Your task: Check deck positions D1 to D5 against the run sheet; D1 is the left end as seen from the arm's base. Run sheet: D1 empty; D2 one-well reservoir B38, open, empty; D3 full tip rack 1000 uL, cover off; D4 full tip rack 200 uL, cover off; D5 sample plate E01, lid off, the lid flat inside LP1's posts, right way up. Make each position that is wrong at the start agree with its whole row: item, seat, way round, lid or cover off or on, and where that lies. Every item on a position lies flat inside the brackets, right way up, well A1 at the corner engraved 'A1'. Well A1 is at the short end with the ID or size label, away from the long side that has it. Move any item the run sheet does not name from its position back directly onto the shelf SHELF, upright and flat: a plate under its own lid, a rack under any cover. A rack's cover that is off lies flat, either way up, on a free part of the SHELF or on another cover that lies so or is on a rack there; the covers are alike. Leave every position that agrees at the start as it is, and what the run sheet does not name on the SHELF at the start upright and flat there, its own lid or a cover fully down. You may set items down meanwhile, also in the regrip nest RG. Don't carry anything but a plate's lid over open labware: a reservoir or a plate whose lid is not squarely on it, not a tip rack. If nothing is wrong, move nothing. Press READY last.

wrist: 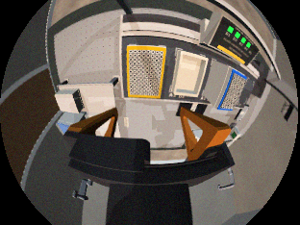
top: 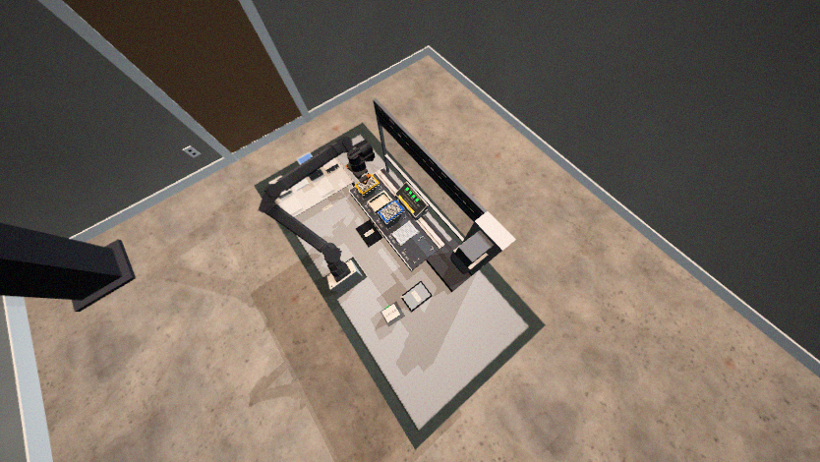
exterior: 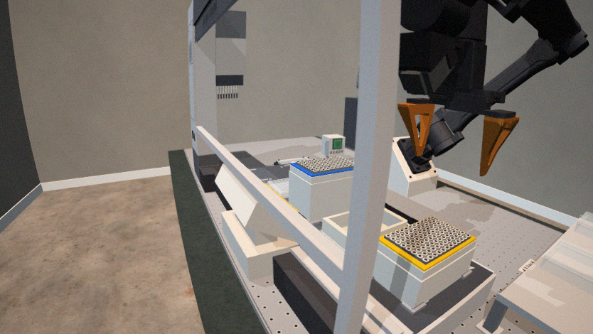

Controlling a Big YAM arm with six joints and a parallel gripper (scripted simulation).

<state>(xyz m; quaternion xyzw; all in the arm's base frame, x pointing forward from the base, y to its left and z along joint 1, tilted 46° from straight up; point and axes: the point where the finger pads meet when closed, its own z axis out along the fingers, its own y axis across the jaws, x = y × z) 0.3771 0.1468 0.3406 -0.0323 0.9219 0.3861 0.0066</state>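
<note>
Right now the white sample plate is 360 mm to the right of my hand, 160 mm below it and 30 mm ahead of it. Also, from my hand: white frame post 210 mm ahead, 70 mm to the left, 20 mm above; then blue-rimmed tip rack 240 mm to the right, 100 mm below, 20 mm ahead; then yellow-rimmed tip rack 120 mm below, 20 mm ahead.
</note>
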